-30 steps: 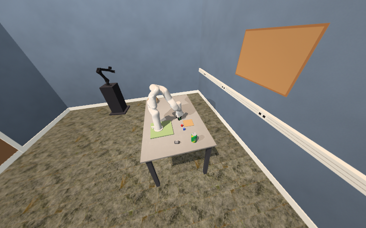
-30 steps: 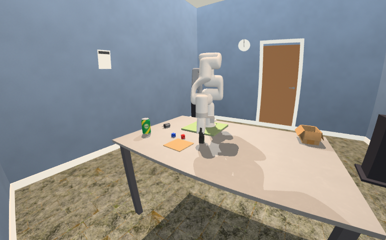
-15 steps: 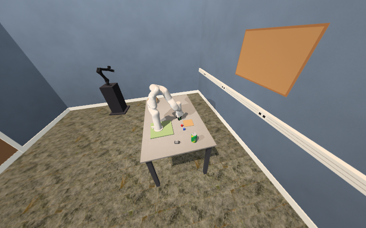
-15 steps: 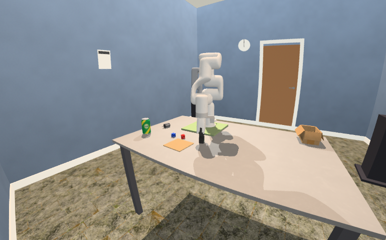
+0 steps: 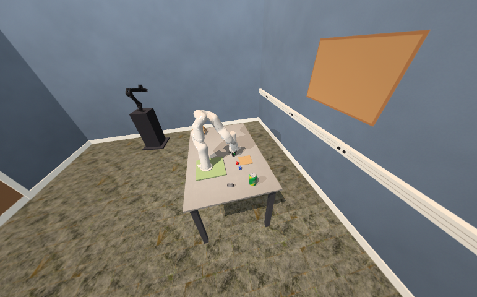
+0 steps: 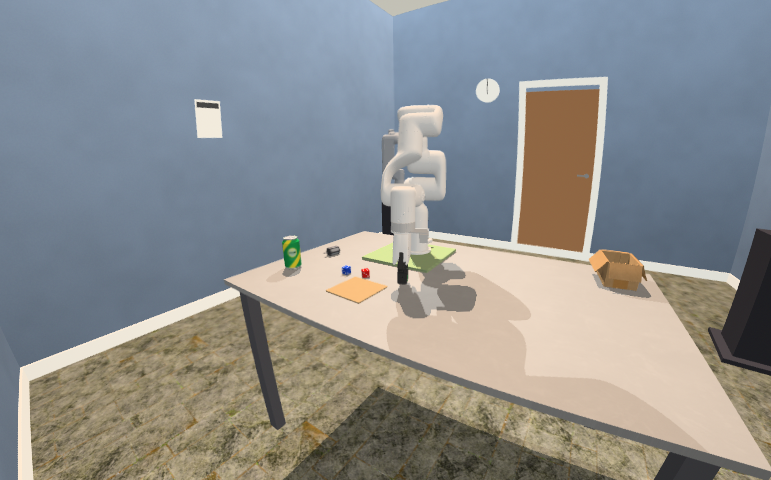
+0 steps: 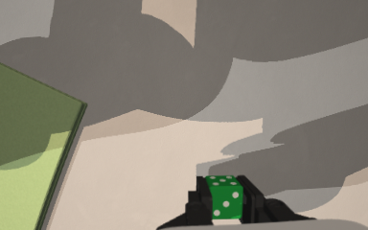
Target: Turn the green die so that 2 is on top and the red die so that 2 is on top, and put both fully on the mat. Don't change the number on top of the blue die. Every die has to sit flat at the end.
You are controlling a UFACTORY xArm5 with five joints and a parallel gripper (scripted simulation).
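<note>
Now: hand 12 cm short of the mat, 9 cm to the left of it and 3 cm above it. From my hand the other things lie so: blue die (22 cm to the right, 5 cm ahead, 2 cm below); then green die (1 cm below); then red die (15 cm to the right, 3 cm ahead, 2 cm below).
</note>
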